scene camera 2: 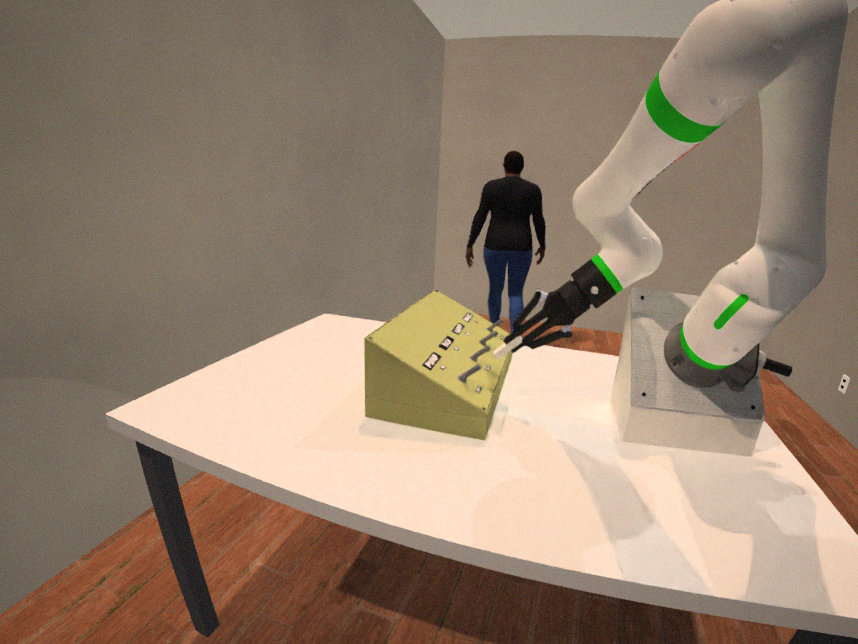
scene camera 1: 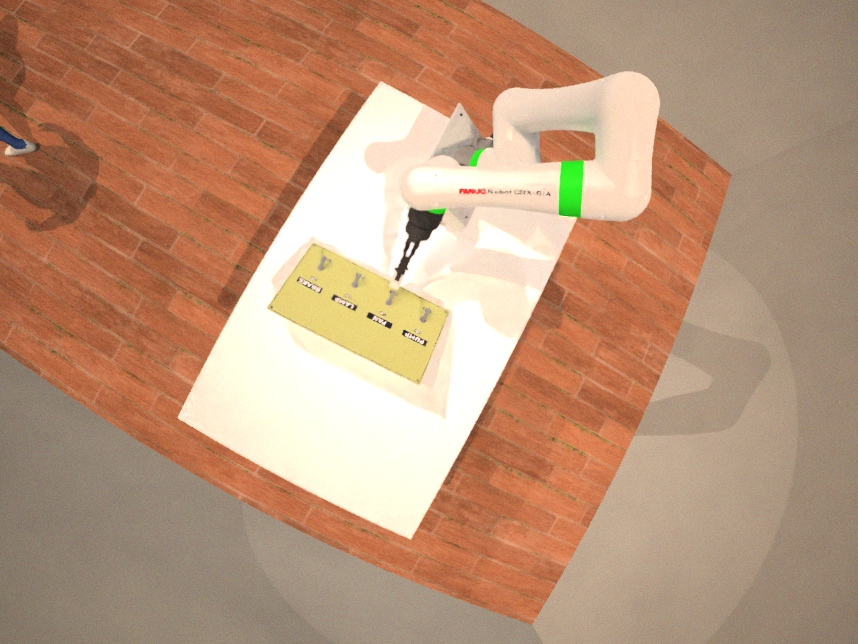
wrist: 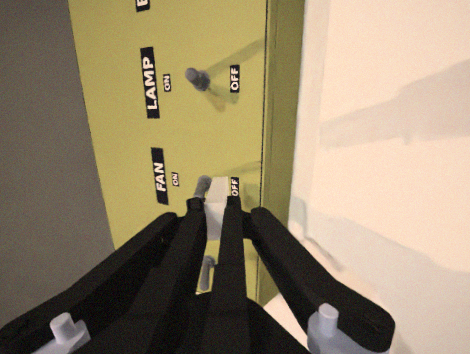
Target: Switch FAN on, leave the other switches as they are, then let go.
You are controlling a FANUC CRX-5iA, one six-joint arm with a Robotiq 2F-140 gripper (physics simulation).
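Frame: origin at the arm's base, x ahead, y left, z up, level; centimetres.
Seen in the pictures: gripper, fingertip midpoint: (scene camera 2: 495, 355) (scene camera 1: 393, 286) (wrist: 221, 190); arm's base at its link origin: (scene camera 2: 697, 354).
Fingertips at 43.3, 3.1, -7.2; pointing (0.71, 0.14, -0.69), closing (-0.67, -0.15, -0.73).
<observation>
Pixels of each thing's top centre, then the offset from my fingertips to it, as dx, dy, dz. "*": a spot on its surface instead. Level surfaces: height alone.
- FAN lever at its top centre: (wrist: 186, 195) (scene camera 2: 482, 344) (scene camera 1: 391, 296) +3.0, +1.3, +2.4
- LAMP lever at its top centre: (wrist: 177, 76) (scene camera 1: 356, 278) +4.7, -10.6, +2.4
- BRAKE lever at a spot on its surface: (scene camera 1: 323, 263) * +6.6, -22.0, +0.7
- PUMP lever at its top centre: (wrist: 193, 281) (scene camera 2: 471, 363) (scene camera 1: 426, 313) +1.3, +13.1, +2.4
- white table at its surface level: dz -10.6
A yellow-green sloped switch box (scene camera 1: 311, 315) (scene camera 2: 408, 332) (wrist: 112, 125) bears grey levers. The FAN lever (scene camera 1: 391, 298) (scene camera 2: 479, 353) (wrist: 201, 187) leans much like its neighbours in the scene views; its exact tilt is hard to tell. My gripper (scene camera 1: 395, 284) (scene camera 2: 508, 346) (wrist: 221, 190) is shut and empty, its pale fingertips at the FAN lever's OFF side, very close to it or touching. The LAMP lever (scene camera 1: 357, 280) (wrist: 201, 80), BRAKE lever (scene camera 1: 324, 263) and PUMP lever (scene camera 1: 424, 314) (scene camera 2: 471, 375) (wrist: 206, 273) stand clear of the fingertips. My fingers partly hide the PUMP lever in the wrist view.
The box stands on a white table (scene camera 1: 332, 443) (scene camera 2: 277, 415). The arm's pedestal (scene camera 2: 679, 433) stands on the same table, on the box's lever side. A person (scene camera 2: 512, 214) in a black top stands on the floor beyond the table.
</observation>
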